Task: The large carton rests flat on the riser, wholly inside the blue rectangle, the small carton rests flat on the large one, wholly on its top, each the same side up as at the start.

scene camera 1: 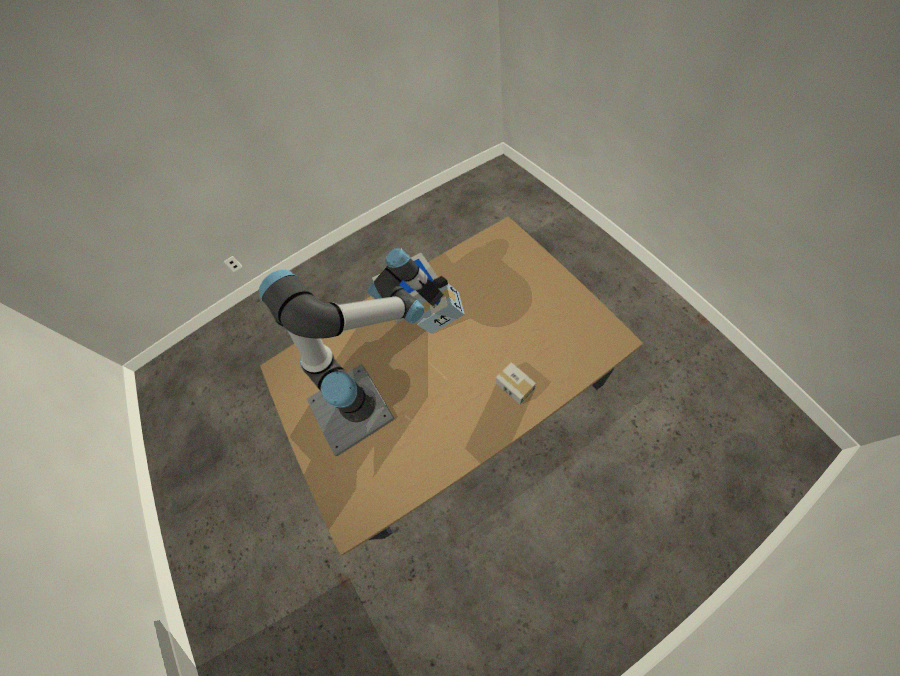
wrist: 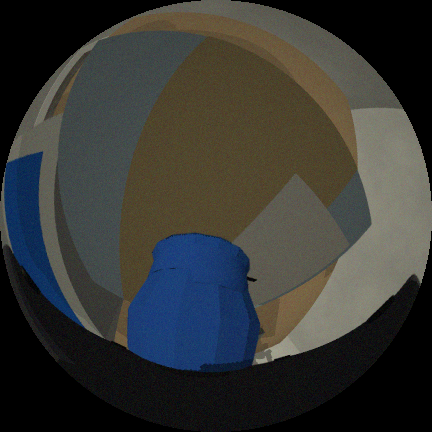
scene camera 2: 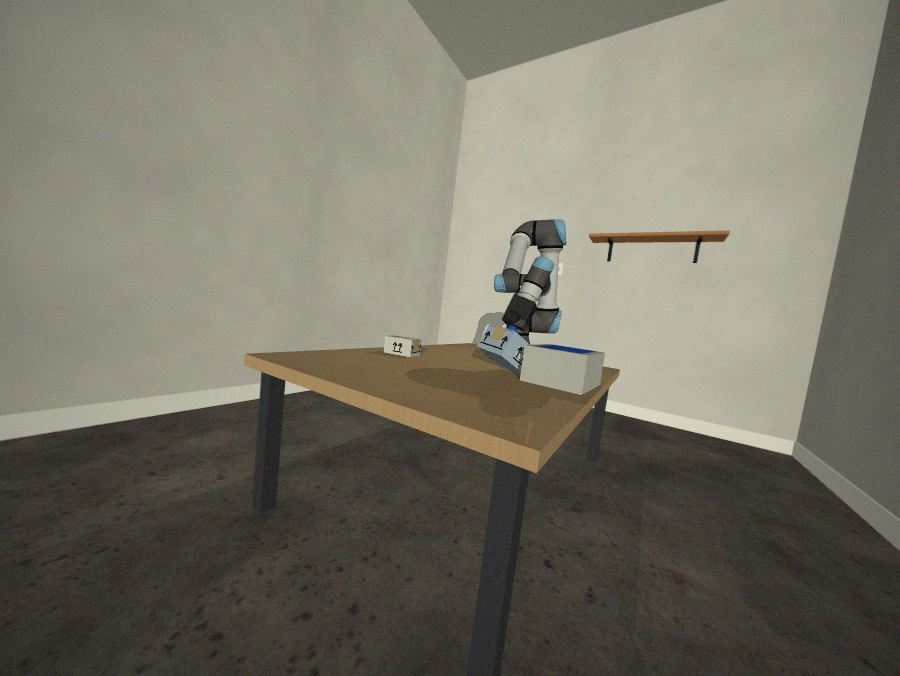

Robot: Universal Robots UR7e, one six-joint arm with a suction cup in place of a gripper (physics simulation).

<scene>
A large carton shows in scene camera 1, in the wrist view and in scene camera 2 [506, 347]. The same spot on the large carton: [wrist: 163, 132] is [scene camera 1: 442, 292].
</scene>
